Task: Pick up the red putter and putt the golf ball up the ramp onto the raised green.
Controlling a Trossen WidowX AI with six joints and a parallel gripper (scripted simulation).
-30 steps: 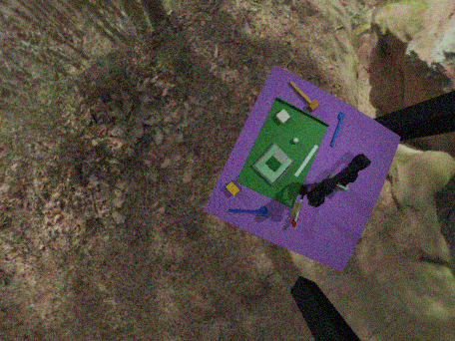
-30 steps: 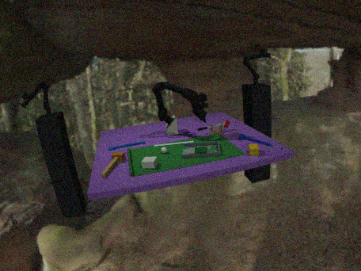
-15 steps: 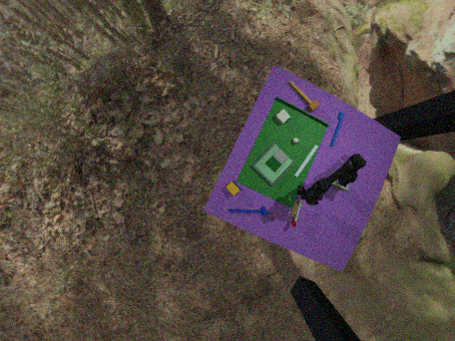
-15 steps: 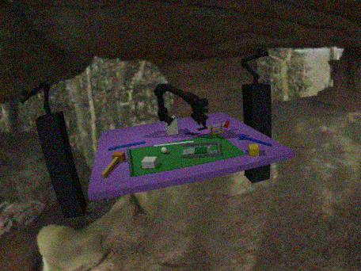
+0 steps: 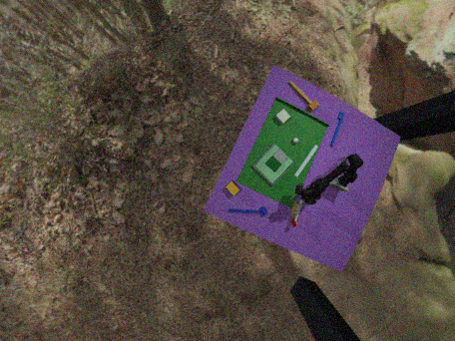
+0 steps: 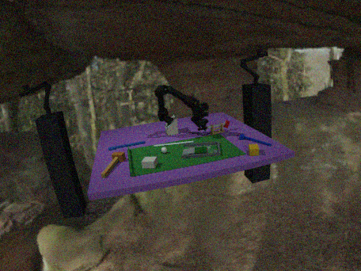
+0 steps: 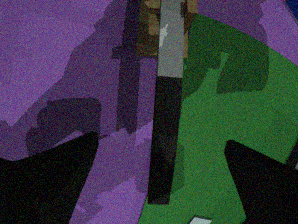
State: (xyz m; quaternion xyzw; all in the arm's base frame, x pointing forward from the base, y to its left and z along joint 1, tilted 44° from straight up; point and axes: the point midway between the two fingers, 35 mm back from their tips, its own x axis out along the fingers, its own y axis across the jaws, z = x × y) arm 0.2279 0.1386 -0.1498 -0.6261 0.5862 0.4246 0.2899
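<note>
My gripper tip is 25 cm to the left of the white strip, 7 cm short of it and 5 cm above it. Round my gripper tip: white golf ball: 34 cm to the right, 22 cm ahead, 3 cm below; then yellow block: 49 cm ahead, 20 cm to the left, 3 cm below.
</note>
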